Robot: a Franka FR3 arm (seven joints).
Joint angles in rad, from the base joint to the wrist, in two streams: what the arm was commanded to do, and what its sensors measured. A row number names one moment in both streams.
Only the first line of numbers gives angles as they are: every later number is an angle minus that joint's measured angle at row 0.
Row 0, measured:
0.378, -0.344, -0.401, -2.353, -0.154, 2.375, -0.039
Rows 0 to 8, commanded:
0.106, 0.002, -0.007, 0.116, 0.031, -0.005, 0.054
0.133, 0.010, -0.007, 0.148, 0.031, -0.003, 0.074
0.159, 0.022, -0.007, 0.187, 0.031, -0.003, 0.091
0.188, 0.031, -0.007, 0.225, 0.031, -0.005, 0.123
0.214, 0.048, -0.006, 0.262, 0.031, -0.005, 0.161
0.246, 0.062, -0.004, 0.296, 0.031, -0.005, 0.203
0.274, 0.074, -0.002, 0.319, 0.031, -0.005, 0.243
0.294, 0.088, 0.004, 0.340, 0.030, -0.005, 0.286
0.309, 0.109, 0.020, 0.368, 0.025, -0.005, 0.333
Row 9, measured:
0.251, 0.041, 0.005, 0.256, 0.013, 0.000, 0.220
